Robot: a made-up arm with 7 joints. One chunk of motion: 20 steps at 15 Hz.
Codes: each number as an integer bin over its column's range. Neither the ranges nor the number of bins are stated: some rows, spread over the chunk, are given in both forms.
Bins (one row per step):
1: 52 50 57 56 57 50 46
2: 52 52 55 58 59 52 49
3: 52 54 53 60 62 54 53
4: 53 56 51 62 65 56 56
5: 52 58 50 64 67 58 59
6: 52 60 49 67 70 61 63
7: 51 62 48 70 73 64 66
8: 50 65 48 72 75 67 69
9: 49 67 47 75 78 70 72
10: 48 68 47 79 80 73 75
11: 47 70 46 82 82 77 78
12: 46 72 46 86 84 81 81
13: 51 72 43 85 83 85 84
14: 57 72 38 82 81 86 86
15: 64 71 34 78 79 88 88
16: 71 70 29 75 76 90 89
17: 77 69 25 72 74 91 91
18: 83 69 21 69 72 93 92
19: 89 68 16 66 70 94 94
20: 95 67 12 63 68 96 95
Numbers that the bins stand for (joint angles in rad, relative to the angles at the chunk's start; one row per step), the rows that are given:
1: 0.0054 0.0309 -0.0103 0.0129 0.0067 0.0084 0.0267
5: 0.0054 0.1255 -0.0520 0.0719 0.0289 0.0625 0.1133
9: -0.0071 0.2318 -0.0699 0.1530 0.0533 0.1437 0.2000
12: -0.0195 0.2909 -0.0759 0.2341 0.0667 0.2182 0.2600
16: 0.0840 0.2673 -0.1772 0.1530 0.0489 0.2791 0.3133
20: 0.1834 0.2318 -0.2785 0.0645 0.0311 0.3197 0.3533
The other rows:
2: 0.0054 0.0545 -0.0222 0.0277 0.0111 0.0219 0.0467
3: 0.0054 0.0782 -0.0341 0.0424 0.0178 0.0355 0.0733
4: 0.0095 0.1018 -0.0461 0.0572 0.0244 0.0490 0.0933
6: 0.0054 0.1491 -0.0580 0.0940 0.0356 0.0828 0.1400
7: 0.0012 0.1727 -0.0639 0.1162 0.0422 0.1031 0.1600
8: -0.0029 0.2082 -0.0639 0.1309 0.0467 0.1234 0.1800
10: -0.0112 0.2436 -0.0699 0.1825 0.0578 0.1640 0.2200
11: -0.0154 0.2673 -0.0759 0.2046 0.0622 0.1911 0.2400
13: 0.0012 0.2909 -0.0937 0.2268 0.0644 0.2453 0.2800
14: 0.0261 0.2909 -0.1235 0.2046 0.0600 0.2520 0.2933
15: 0.0551 0.2791 -0.1474 0.1752 0.0556 0.2656 0.3067
17: 0.1089 0.2555 -0.2010 0.1309 0.0444 0.2859 0.3267
18: 0.1337 0.2555 -0.2248 0.1088 0.0400 0.2994 0.3333
19: 0.1586 0.2436 -0.2546 0.0867 0.0356 0.3062 0.3467

